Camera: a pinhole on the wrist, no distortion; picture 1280 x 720 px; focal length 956.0 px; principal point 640.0 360.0 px. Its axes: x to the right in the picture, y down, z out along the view. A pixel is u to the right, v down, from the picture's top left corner.
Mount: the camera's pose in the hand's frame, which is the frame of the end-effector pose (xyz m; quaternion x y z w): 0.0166 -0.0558 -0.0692 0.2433 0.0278 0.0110 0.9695
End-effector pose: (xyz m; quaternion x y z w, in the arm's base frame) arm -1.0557 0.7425 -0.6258 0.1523 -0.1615 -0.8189 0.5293
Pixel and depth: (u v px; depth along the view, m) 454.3 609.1 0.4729
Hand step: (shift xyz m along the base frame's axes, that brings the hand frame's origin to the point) -0.2949 0.1534 0.2993
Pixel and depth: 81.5 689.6 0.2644
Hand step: -0.1279 0.1753 0.1577
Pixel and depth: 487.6 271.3 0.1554
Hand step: -0.1431 0.0606 -0.0049
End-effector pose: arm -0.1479 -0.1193 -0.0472 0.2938 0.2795 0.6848 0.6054
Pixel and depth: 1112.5 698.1 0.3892
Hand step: 0.2959 0.2503 0.1534
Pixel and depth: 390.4 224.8 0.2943
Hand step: 0.2883 -0.0115 -0.0587
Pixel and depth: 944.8 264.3 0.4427
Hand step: 0.3980 0.2238 -0.0123
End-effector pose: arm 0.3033 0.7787 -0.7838 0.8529 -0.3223 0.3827 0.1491
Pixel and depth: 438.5 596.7 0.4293
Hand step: 0.2889 -0.0353 -0.2787
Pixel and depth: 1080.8 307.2 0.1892
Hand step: 0.2068 0.0187 0.0265
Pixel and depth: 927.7 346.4 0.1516
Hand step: 0.1541 0.0338 0.0119
